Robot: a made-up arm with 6 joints.
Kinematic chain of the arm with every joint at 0, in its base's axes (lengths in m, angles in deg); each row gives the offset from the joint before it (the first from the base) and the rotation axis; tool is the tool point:
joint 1: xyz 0 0 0.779 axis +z
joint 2: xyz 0.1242 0 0 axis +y
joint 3: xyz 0 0 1.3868 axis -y
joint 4: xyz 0 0 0.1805 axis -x
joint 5: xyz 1.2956 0 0 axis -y
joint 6: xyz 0.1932 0 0 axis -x
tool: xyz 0 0 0
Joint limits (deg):
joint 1: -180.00..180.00
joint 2: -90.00..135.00
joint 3: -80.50..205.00
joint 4: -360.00..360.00
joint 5: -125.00..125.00
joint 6: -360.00..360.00
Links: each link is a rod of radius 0.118 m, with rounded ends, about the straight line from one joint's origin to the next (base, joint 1, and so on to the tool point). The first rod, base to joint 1, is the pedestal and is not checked.
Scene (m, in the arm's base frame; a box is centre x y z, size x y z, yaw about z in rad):
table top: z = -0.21
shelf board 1: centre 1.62 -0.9 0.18 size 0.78 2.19 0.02 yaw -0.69
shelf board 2: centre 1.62 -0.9 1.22 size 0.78 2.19 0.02 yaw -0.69
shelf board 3: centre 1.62 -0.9 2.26 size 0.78 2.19 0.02 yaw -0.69
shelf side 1: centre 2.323 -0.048 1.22 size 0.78 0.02 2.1 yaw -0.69
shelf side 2: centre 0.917 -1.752 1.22 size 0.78 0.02 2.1 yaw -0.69
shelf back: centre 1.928 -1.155 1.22 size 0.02 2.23 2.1 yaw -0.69
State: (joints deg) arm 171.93 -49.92 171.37 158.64 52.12 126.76
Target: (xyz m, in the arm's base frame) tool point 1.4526 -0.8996 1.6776
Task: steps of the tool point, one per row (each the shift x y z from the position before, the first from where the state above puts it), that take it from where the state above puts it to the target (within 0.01 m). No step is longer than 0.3 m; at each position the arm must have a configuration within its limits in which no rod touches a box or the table.
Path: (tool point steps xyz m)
1: -0.1024 0.1150 0.0047
2: -0.1200 0.1132 0.0011
3: -0.1398 0.1068 -0.0021
4: -0.1600 0.0961 -0.0038
5: -0.0094 -0.1399 0.2326
6: -0.0634 -0.1355 0.2203
7: -0.1119 -0.1196 0.2000
8: -0.1509 -0.0943 0.1731
9: -0.1782 -0.0622 0.1419
10: 0.1976 -0.1293 0.0338
11: 0.1825 -0.1503 -0.0001
12: 0.1616 -0.1676 -0.0336

